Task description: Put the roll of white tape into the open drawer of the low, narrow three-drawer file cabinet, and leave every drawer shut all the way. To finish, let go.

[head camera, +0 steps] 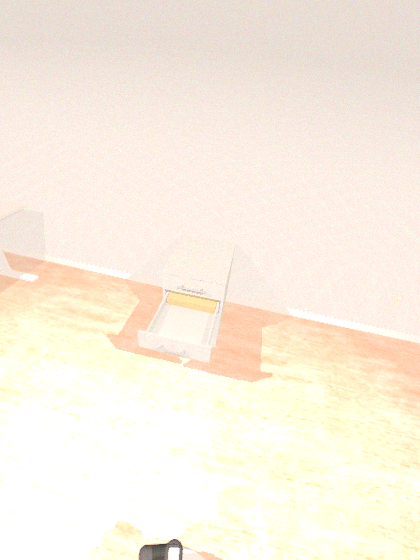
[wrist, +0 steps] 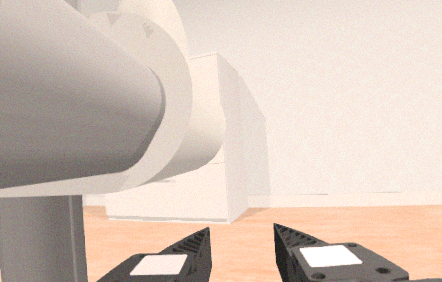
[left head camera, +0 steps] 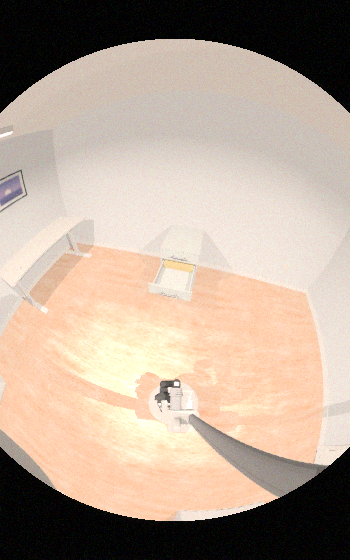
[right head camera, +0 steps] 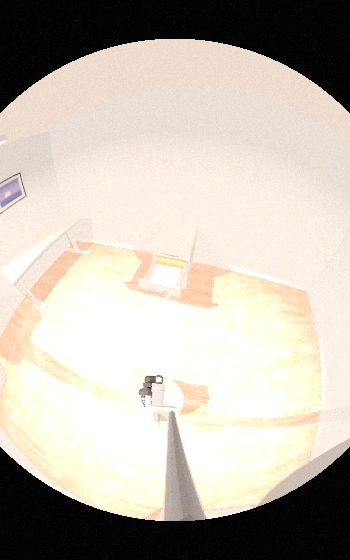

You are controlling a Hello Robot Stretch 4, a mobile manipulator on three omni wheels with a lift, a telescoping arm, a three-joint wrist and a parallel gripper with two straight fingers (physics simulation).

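Places are measured from the robot's base along level axes (x ahead, y left, z up), in metres.
Where they show: gripper, between the fingertips: (wrist: pixel 242 244) (left head camera: pixel 164 411) (right head camera: pixel 147 407).
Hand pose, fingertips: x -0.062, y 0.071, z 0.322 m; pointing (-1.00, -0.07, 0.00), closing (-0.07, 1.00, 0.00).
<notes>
Things, the pixels of their top centre, and the offset from my fingertips. "pt": a spot on its surface instead. Level surfaces: height alone.
- drawer, a spot on its surface: (head camera: pixel 175 348) (left head camera: pixel 170 292) (right head camera: pixel 159 288) pt 0.001 m right, 1.027 m ahead, 0.082 m up
- yellow strip, a spot on its surface: (head camera: pixel 191 302) (right head camera: pixel 169 261) (left head camera: pixel 177 265) pt 0.071 m right, 1.405 m ahead, 0.092 m up
- long white desk, height of its surface: 0.370 m up
The low, narrow file cabinet (head camera: pixel 202 260) (left head camera: pixel 182 242) (right head camera: pixel 174 244) stands against the wall, a little left of the middle in the head views. One drawer (head camera: pixel 175 348) (left head camera: pixel 170 291) (right head camera: pixel 160 289) is pulled far out below a shut top drawer front. A yellow strip (head camera: pixel 191 302) (left head camera: pixel 178 265) (right head camera: pixel 171 261) shows at the rear of this drawer. The drawer below it is hidden. I cannot make out the roll of white tape in any view. My gripper (wrist: pixel 242 244) is open, with nothing between its fingers, low above the floor and well away from the cabinet.
A long white desk (left head camera: pixel 47 246) (right head camera: pixel 42 247) stands along the left wall, below a framed picture (left head camera: pixel 12 191) (right head camera: pixel 11 194). In the wrist view, a white cabinet (wrist: pixel 247 150) stands beyond the fingers, partly hidden by my wrist. Glare washes out much of the floor.
</notes>
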